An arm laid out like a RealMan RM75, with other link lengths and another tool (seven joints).
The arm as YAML. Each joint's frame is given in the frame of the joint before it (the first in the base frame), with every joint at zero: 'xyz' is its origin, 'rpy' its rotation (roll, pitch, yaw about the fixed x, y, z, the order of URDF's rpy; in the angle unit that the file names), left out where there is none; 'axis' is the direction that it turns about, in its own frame. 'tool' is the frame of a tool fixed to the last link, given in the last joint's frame.
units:
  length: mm
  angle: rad
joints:
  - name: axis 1
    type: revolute
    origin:
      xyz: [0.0, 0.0, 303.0]
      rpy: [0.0, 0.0, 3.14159]
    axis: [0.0, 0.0, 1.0]
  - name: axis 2
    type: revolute
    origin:
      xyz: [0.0, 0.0, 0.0]
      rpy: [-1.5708, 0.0, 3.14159]
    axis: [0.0, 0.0, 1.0]
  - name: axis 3
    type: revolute
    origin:
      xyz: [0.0, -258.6, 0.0]
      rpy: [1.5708, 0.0, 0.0]
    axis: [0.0, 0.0, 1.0]
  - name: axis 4
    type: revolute
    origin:
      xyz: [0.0, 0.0, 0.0]
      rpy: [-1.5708, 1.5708, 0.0]
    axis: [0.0, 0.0, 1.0]
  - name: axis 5
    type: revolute
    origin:
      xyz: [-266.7, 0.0, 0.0]
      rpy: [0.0, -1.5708, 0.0]
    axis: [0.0, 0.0, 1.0]
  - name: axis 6
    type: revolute
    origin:
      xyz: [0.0, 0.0, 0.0]
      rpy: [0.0, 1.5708, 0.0]
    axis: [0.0, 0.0, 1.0]
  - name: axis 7
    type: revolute
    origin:
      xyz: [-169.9, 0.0, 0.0]
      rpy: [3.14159, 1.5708, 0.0]
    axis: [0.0, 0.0, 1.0]
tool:
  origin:
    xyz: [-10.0, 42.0, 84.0]
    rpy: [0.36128, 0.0, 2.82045]
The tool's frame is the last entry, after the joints.
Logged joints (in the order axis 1, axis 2, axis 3, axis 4, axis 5, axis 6, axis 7), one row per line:
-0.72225 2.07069 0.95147 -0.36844 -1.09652 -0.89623 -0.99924
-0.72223 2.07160 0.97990 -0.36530 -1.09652 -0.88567 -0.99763
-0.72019 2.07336 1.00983 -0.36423 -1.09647 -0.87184 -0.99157
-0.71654 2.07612 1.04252 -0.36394 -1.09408 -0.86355 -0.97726
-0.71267 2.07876 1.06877 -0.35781 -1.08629 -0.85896 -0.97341
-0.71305 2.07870 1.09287 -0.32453 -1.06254 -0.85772 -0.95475
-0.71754 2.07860 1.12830 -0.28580 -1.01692 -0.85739 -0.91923
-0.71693 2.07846 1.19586 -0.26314 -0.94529 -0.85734 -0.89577
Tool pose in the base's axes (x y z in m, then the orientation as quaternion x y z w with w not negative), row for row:
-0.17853 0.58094 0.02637 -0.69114 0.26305 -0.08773 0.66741
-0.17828 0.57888 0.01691 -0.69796 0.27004 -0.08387 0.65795
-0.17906 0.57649 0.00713 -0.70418 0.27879 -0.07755 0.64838
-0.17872 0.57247 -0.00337 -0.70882 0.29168 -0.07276 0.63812
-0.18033 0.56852 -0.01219 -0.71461 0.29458 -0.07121 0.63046
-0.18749 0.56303 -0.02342 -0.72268 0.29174 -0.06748 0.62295
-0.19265 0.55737 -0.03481 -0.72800 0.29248 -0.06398 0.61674
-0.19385 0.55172 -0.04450 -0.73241 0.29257 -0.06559 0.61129
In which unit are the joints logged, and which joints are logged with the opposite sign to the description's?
The joints are logged in radians. Opposite sign: axis 2, axis 4, axis 5, axis 6.
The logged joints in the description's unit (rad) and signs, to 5 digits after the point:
-0.72225 -2.07069 0.95147 0.36844 1.09652 0.89623 -0.99924
-0.72223 -2.07160 0.97990 0.36530 1.09652 0.88567 -0.99763
-0.72019 -2.07336 1.00983 0.36423 1.09647 0.87184 -0.99157
-0.71654 -2.07612 1.04252 0.36394 1.09408 0.86355 -0.97726
-0.71267 -2.07876 1.06877 0.35781 1.08629 0.85896 -0.97341
-0.71305 -2.07870 1.09287 0.32453 1.06254 0.85772 -0.95475
-0.71754 -2.07860 1.12830 0.28580 1.01692 0.85739 -0.91923
-0.71693 -2.07846 1.19586 0.26314 0.94529 0.85734 -0.89577

